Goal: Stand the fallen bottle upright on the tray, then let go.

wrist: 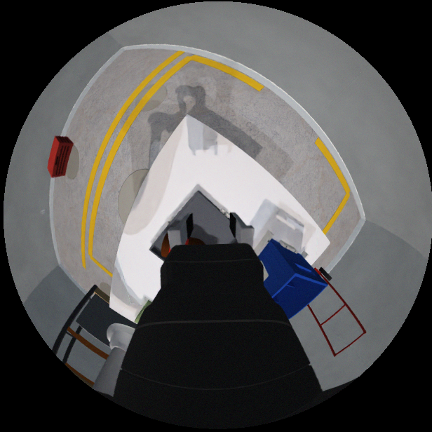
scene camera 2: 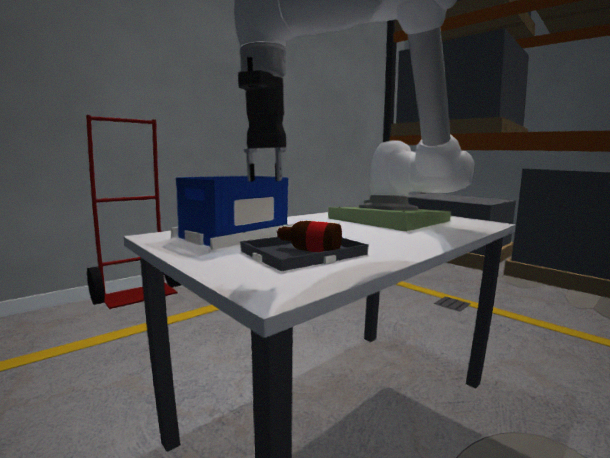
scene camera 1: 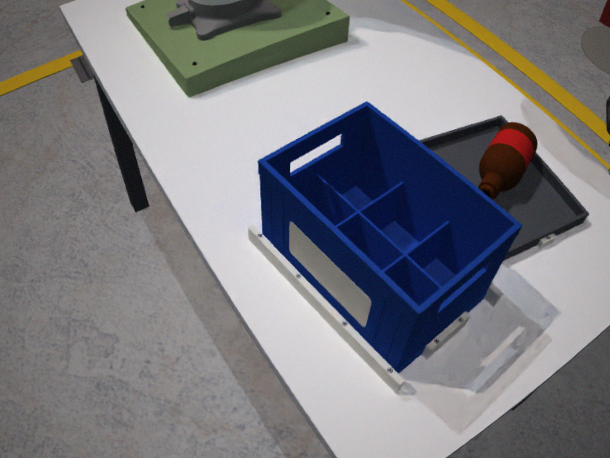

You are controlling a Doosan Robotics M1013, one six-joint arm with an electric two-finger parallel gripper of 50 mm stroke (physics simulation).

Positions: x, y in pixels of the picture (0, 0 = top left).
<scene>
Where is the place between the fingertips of my gripper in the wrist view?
211, 220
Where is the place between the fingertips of my gripper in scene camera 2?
At 265, 180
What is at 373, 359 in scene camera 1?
A pale strip.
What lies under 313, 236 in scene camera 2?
A brown bottle.
</scene>
